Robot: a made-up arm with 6 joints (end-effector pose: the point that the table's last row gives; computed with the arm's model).
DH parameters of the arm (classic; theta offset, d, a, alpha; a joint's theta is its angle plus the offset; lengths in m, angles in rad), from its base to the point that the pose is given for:
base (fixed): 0.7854 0 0.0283 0
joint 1: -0.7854 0.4 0 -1.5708
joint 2: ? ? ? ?
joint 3: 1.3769 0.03 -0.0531 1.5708
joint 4: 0 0.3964 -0.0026 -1.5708
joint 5: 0 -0.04 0.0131 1.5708
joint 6: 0 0.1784 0.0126 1.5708
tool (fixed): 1.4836 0.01 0 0
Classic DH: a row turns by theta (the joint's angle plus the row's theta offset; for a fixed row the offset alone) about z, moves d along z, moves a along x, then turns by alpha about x.
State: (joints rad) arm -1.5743 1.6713 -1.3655 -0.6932 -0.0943 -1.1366
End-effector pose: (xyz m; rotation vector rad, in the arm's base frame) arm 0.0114 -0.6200 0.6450 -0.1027 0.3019 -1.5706
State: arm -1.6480 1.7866 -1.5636 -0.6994 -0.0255 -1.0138
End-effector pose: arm -0.0472 -0.6474 0.6744 -0.0220 0.2050 -1.7053
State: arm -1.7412 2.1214 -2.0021 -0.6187 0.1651 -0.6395
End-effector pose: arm -0.1460 -0.7052 0.6543 0.3768 -0.1487 -1.9285
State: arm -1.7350 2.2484 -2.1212 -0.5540 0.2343 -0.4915
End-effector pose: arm -0.1514 -0.7272 0.6095 0.5928 -0.2896 -1.9502
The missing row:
joint 2: 0.1067 0 -0.2816 0
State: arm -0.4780 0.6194 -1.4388 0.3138 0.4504 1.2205
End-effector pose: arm 0.1813 -0.0291 0.9849 2.8221 -0.3861 0.6290
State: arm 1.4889 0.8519 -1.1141 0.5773 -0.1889 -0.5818
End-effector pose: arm 0.0761 0.3820 0.8633 1.5905 0.8427 1.3625
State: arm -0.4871 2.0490 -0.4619 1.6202 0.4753 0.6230
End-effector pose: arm 0.2708 0.0420 0.0957 -1.4190 0.4156 1.2626
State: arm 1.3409 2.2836 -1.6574 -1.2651 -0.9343 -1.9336
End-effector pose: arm 0.0307 0.7467 0.4575 -0.7354 -1.4155 1.8183
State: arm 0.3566 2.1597 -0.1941 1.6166 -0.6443 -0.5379
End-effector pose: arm 0.0491 -0.0354 0.0936 1.1115 0.2693 -1.7966
